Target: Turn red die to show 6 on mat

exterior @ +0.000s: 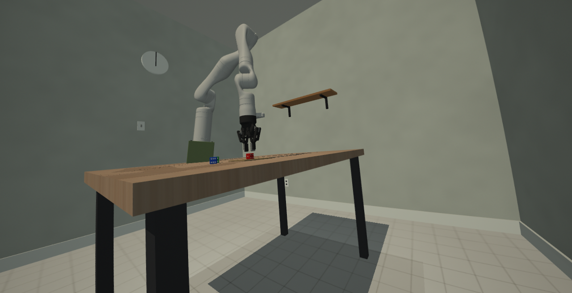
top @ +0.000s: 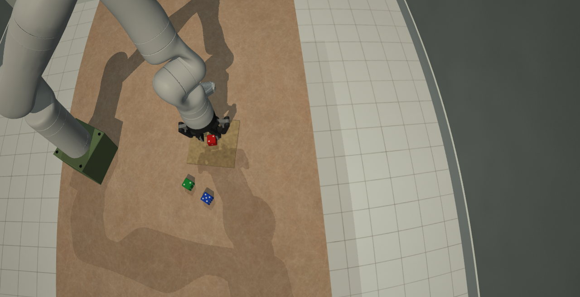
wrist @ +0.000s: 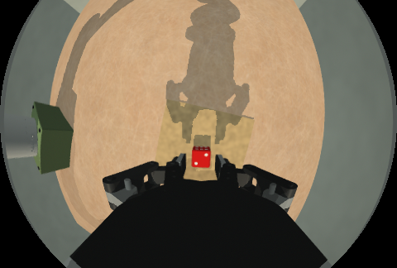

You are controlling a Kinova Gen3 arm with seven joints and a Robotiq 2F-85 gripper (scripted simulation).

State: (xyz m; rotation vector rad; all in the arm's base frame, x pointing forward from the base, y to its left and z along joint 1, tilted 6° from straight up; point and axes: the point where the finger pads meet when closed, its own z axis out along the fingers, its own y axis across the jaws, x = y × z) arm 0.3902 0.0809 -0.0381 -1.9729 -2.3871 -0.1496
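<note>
My gripper is now 4 cm above the red die. The rest, counted from my hand: green die: 13 cm to the right, 5 cm behind, 4 cm below; tan mat: 5 cm below; blue die: 17 cm to the right, 4 cm below, 1 cm ahead.
</note>
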